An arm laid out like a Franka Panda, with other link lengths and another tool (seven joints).
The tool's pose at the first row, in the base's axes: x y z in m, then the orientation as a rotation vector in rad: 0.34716, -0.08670, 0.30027, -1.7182, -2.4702, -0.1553
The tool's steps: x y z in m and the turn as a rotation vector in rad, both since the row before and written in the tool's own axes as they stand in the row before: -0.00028, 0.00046, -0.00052, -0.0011, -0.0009, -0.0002; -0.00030, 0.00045, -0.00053, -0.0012, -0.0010, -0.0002; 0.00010, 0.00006, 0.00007, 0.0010, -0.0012, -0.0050; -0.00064, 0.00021, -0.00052, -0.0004, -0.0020, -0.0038; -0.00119, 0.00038, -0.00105, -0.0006, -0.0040, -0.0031; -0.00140, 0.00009, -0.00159, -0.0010, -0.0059, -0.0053; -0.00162, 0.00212, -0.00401, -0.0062, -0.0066, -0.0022; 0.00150, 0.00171, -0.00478, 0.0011, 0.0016, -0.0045; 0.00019, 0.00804, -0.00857, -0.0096, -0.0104, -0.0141; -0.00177, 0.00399, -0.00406, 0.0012, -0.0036, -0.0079; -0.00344, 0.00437, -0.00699, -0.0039, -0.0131, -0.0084; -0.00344, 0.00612, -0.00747, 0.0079, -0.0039, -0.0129
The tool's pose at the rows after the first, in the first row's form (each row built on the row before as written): 0.34771, -0.08688, 0.30074, -1.7188, -2.4714, -0.1560; 0.34826, -0.08708, 0.30122, -1.7195, -2.4727, -0.1567; 0.34828, -0.08696, 0.30117, -1.7137, -2.4777, -0.1549; 0.34872, -0.08756, 0.30158, -1.7102, -2.4826, -0.1541; 0.34954, -0.08868, 0.30243, -1.7087, -2.4884, -0.1519; 0.35019, -0.09018, 0.30379, -1.7056, -2.4976, -0.1488; 0.35290, -0.09148, 0.30755, -1.7085, -2.5064, -0.1515; 0.35409, -0.09015, 0.31253, -1.7018, -2.5089, -0.1518; 0.36176, -0.08823, 0.32122, -1.6931, -2.5322, -0.1568; 0.36620, -0.08889, 0.32514, -1.6847, -2.5413, -0.1529; 0.37169, -0.09126, 0.33177, -1.6822, -2.5594, -0.1480; 0.37875, -0.09289, 0.33903, -1.6652, -2.5706, -0.1353
